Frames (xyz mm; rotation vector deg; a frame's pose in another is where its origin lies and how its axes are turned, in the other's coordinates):
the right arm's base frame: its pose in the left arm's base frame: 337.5 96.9 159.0 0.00 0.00 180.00
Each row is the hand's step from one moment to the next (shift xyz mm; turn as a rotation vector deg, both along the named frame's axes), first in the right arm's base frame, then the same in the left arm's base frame.
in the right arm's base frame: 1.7 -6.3 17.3 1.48 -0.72 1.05
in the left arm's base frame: -1.7 6.3 17.3 -1.48 0.72 1.05
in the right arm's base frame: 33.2 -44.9 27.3 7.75 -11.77 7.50
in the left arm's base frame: -33.2 44.9 27.3 -7.75 11.77 7.50
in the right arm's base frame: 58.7 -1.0 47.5 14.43 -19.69 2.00
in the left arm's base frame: -58.7 1.0 47.5 -14.43 19.69 2.00
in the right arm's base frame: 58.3 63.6 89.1 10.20 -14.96 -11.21
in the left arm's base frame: -58.3 -63.6 89.1 -10.20 14.96 -11.21
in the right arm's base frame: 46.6 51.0 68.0 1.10 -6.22 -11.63
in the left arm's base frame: -46.6 -51.0 68.0 -1.10 6.22 -11.63
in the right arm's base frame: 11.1 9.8 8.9 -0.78 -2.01 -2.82
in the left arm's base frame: -11.1 -9.8 8.9 0.78 2.01 -2.82
